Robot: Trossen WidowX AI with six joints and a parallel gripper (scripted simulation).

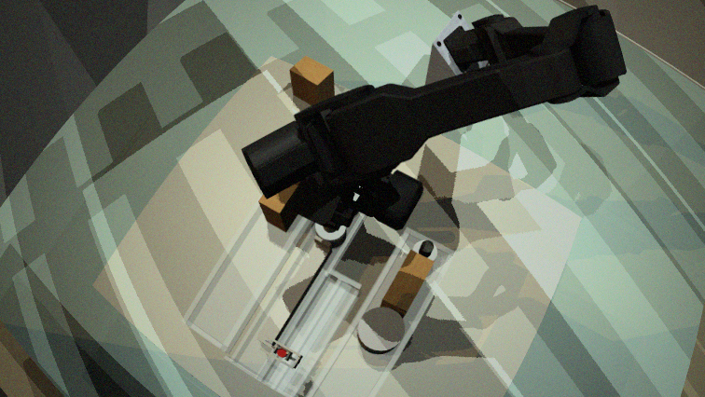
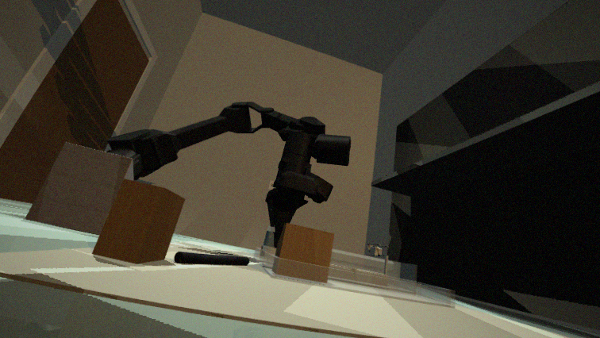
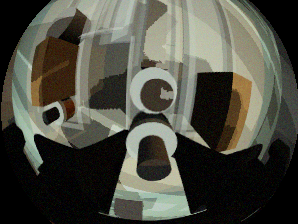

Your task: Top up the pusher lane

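My gripper tip is 9 cm to the left of the dark cylinder, 7 cm past it and 4 cm above it. The rest, counted from my gripper tip: red marker 22 cm ahead, 7 cm to the left, 2 cm above; grey disc 15 cm to the left, 11 cm ahead, 2 cm below.
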